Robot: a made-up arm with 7 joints. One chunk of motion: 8 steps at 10 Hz.
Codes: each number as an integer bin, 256 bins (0 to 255) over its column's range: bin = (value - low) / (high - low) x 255, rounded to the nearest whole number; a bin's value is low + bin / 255 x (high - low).
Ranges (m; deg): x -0.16..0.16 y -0.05..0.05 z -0.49..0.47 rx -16..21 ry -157..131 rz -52..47
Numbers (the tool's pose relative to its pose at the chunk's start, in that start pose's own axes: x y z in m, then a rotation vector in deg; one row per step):
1: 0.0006 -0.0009 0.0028 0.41 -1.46 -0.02
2: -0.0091 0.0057 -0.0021 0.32 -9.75 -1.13
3: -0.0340 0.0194 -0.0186 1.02 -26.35 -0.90
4: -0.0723 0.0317 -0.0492 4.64 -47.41 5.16
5: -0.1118 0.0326 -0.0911 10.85 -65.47 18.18
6: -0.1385 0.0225 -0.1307 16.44 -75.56 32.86
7: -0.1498 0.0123 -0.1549 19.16 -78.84 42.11
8: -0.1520 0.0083 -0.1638 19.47 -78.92 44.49
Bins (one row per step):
1: 128 125 131 113 138 134
2: 120 142 130 112 130 131
3: 100 177 125 117 116 132
4: 70 208 117 142 97 147
5: 38 211 106 185 81 181
6: 17 185 95 224 72 219
7: 8 159 89 242 69 242
8: 6 149 87 244 69 249

